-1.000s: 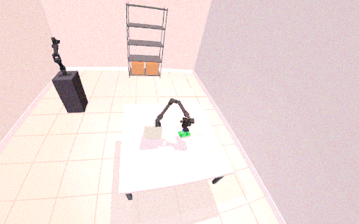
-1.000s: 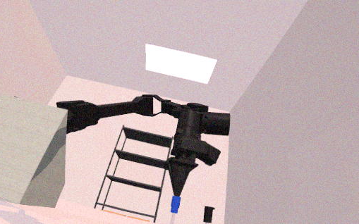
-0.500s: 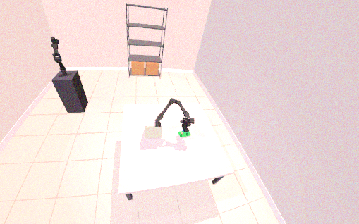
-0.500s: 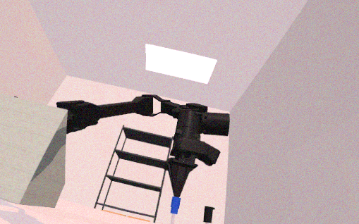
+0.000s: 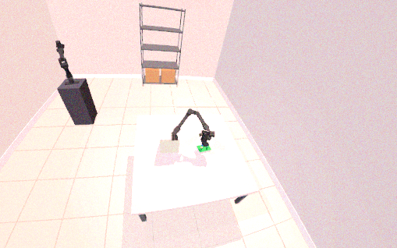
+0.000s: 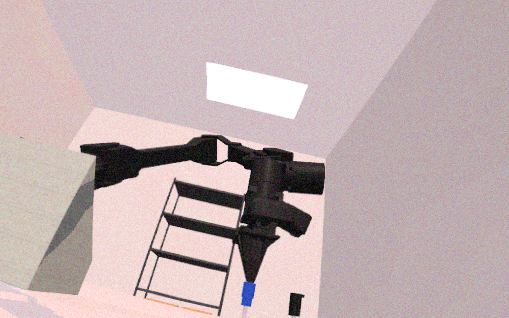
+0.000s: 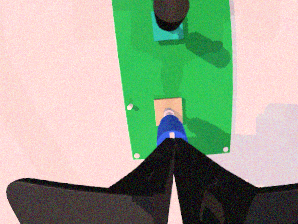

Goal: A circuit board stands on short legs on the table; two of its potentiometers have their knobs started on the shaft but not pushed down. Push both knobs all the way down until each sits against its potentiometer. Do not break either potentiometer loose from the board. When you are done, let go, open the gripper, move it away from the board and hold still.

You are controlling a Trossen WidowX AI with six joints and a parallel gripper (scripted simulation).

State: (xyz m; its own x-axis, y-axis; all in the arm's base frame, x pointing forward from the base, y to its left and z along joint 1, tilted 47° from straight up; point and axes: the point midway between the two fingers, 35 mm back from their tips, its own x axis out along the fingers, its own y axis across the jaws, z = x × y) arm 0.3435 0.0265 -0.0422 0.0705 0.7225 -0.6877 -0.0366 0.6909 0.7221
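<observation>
Now: gripper tip 7 cm short of the black knob and 2 cm above it. The rest, counted from my gripper tip: blue knob: 1 cm below.
</observation>
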